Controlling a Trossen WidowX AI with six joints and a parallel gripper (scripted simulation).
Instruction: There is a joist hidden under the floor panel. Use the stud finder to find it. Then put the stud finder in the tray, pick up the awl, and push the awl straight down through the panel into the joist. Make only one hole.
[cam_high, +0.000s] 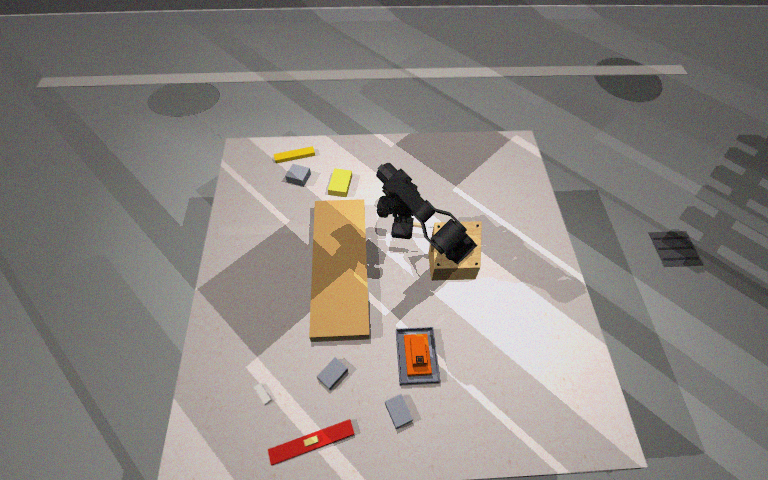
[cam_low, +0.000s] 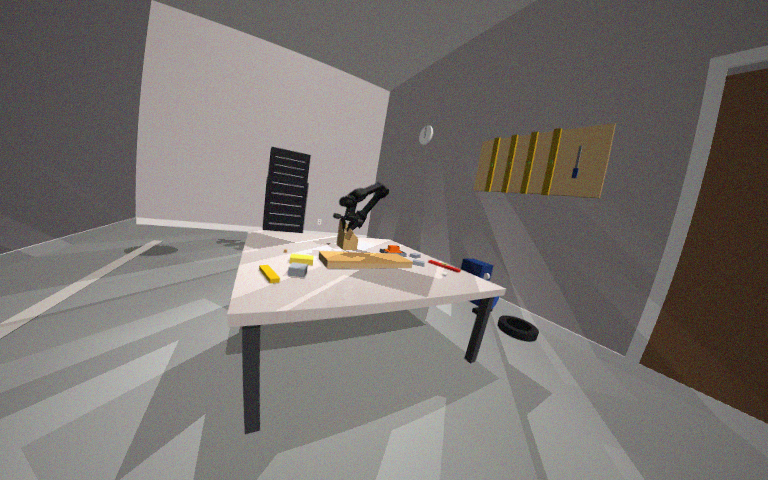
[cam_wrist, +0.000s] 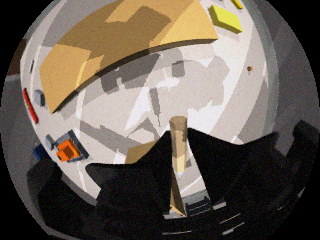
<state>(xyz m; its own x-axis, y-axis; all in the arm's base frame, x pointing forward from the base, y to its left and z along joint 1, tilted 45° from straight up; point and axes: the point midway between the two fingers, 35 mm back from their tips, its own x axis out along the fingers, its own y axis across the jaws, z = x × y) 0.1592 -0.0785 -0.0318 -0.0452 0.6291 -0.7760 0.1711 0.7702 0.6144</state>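
The awl lies 5 cm behind my gripper tip and 1 cm to the left of it. Also, from my gripper tip: green square: 2 cm behind, 43 cm to the left, 7 cm below; grey tray: 2 cm behind, 40 cm to the left, 12 cm below; stud finder: 2 cm behind, 41 cm to the left, 9 cm below.
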